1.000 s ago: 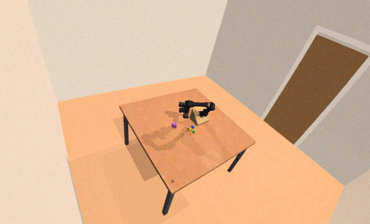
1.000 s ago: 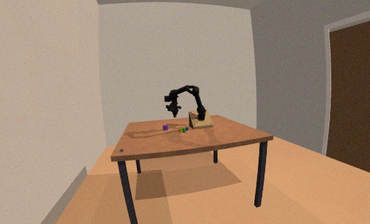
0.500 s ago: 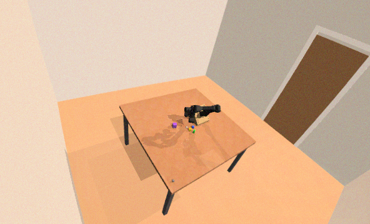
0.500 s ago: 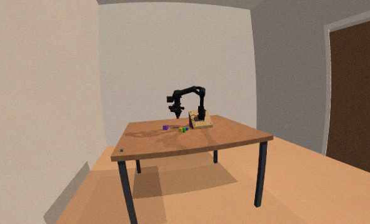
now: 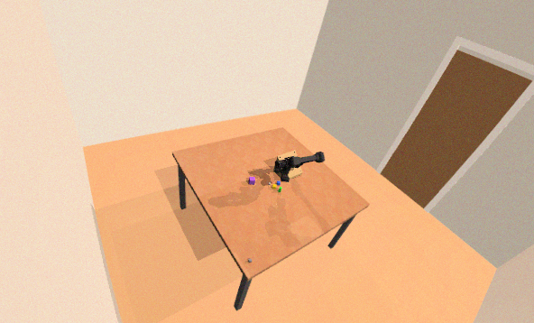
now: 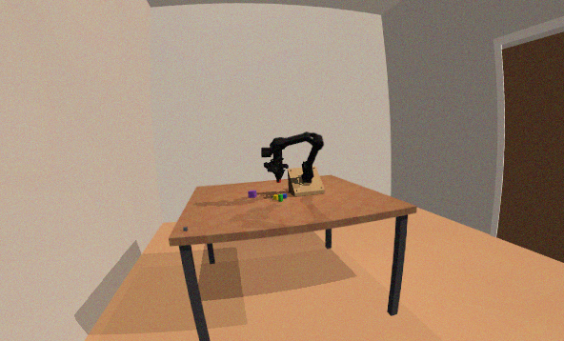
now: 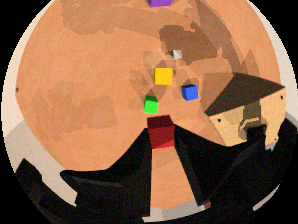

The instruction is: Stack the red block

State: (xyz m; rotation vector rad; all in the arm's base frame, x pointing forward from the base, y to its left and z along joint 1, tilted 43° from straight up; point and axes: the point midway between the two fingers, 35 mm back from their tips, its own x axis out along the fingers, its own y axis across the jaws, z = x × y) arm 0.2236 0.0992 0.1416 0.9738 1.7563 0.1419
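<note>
The yellow block is 110 mm below my gripper tip, 40 mm to the right of it and 20 mm ahead of it. The rest, counted from my gripper tip: blue block (120 mm below, 70 mm to the right, 40 mm behind); then red block (right at my gripper tip); then purple cube (170 mm ahead, 160 mm to the right, 110 mm below).
</note>
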